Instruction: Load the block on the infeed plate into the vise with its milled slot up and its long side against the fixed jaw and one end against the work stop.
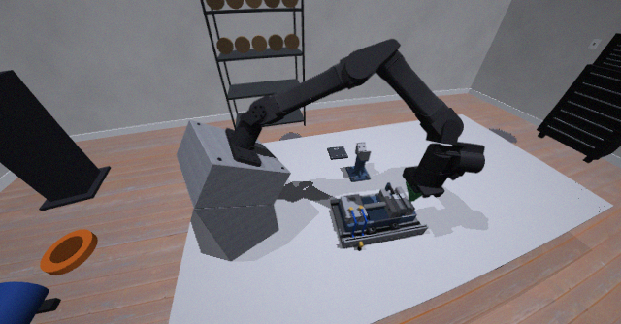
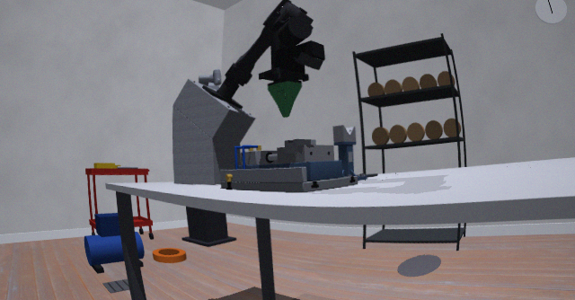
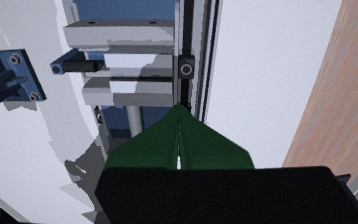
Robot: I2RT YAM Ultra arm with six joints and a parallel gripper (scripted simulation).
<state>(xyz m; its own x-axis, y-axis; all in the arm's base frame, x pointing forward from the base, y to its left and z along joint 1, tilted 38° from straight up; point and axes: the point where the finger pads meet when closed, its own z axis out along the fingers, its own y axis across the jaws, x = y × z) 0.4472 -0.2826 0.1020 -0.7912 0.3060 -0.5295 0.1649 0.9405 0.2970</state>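
My gripper is now 70 mm above the part, 30 mm to the right of it and 10 mm short of it. Also, from my hand: work stop: 100 mm to the left, 80 mm below, 30 mm ahead; then fixed jaw: 90 mm below, 50 mm to the left, 50 mm ahead; then moving jaw: 90 mm below, 60 mm to the left, 20 mm behind.
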